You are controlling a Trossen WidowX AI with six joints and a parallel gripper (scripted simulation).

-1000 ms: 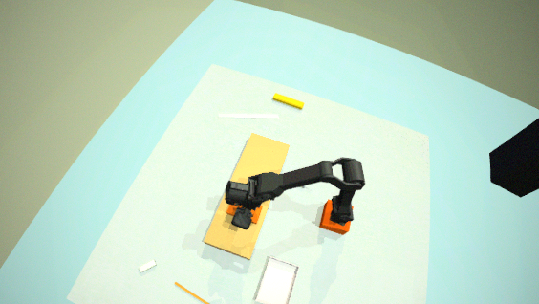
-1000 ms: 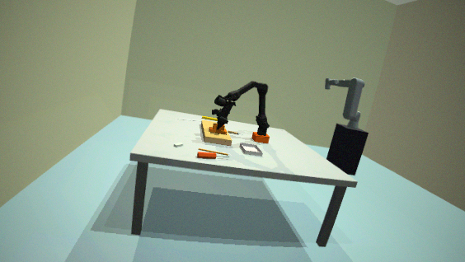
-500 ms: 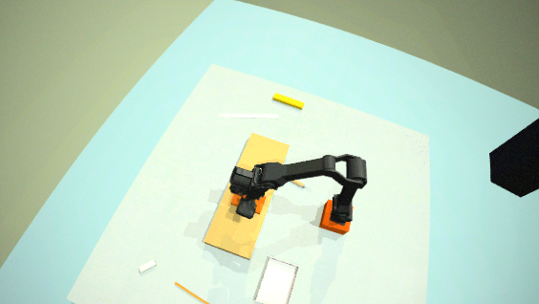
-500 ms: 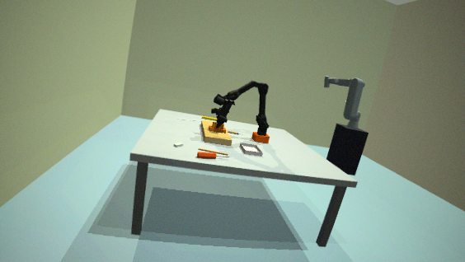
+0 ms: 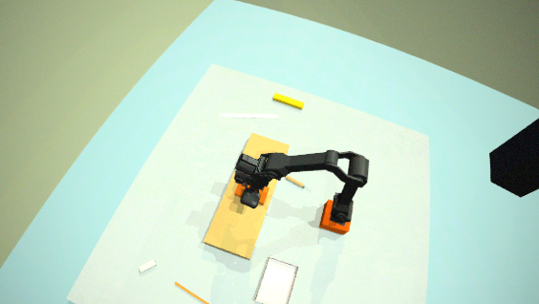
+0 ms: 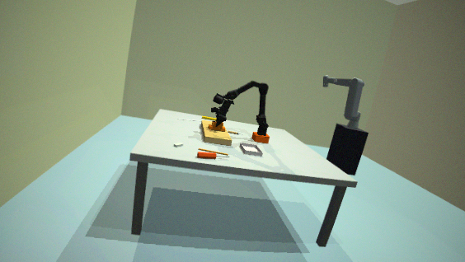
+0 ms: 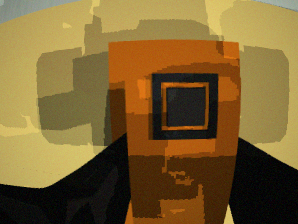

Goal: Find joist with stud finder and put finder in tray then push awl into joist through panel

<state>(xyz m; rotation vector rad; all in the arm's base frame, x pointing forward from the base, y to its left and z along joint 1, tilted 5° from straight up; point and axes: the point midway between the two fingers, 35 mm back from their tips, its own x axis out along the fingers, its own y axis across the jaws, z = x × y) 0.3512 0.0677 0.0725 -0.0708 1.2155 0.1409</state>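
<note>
My gripper tip is now 25 cm past the tray, 26 cm to the right of it and 5 cm above it. From my gripper tip the other things lie so: long orange stick 1 cm behind, 43 cm to the left, 6 cm below; then stud finder 2 cm above; then short pencil-like stick 18 cm behind, 15 cm to the right, 6 cm below.
</note>
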